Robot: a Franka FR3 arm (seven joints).
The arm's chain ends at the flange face. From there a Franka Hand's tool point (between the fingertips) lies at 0.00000 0.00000 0.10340 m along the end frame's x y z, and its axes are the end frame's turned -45 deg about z.
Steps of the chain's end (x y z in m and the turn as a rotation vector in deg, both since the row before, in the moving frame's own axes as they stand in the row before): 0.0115 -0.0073 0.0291 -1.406 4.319 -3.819; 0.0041 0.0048 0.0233 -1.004 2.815 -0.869; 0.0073 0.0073 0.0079 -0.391 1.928 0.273; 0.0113 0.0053 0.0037 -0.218 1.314 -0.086
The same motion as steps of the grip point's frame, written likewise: 0.0172 0.0101 0.0288 -4.048 2.060 -3.819; 0.0019 0.0111 0.0232 -2.700 1.281 -0.869; 0.0020 0.0133 0.0078 -1.640 1.087 0.273; 0.0056 0.0137 0.0037 -1.083 0.775 -0.086
